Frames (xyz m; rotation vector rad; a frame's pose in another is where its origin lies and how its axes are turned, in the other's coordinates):
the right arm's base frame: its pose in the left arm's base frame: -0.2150 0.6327 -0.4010 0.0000 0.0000 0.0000
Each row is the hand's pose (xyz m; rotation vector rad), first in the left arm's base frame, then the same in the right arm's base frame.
Working: the left arm's base frame: its pose in the right arm's base frame: 0.2150 -0.6327 0.4010 0.0000 0.0000 0.0000

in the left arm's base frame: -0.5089 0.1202 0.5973 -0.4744 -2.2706 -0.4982
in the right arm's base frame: -0.2939 -0.5125 0.9983 -0.4744 -2.2706 -0.4982
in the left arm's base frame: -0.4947 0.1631 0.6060 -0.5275 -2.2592 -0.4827
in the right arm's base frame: -0.2797 -0.4696 1.0070 -0.5275 -2.2592 -0.4827
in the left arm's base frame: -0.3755 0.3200 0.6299 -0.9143 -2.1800 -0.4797
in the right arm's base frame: -0.1605 -0.3127 1.0309 -0.9143 -2.1800 -0.4797
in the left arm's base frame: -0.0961 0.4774 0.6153 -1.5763 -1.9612 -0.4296
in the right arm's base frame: 0.1189 -0.1553 1.0163 -1.5763 -1.9612 -0.4296
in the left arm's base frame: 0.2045 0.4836 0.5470 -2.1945 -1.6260 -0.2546
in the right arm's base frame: 0.4195 -0.1491 0.9480 -2.1945 -1.6260 -0.2546
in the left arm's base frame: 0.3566 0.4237 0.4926 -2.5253 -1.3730 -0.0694
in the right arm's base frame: 0.5716 -0.2090 0.8936 -2.5253 -1.3730 -0.0694
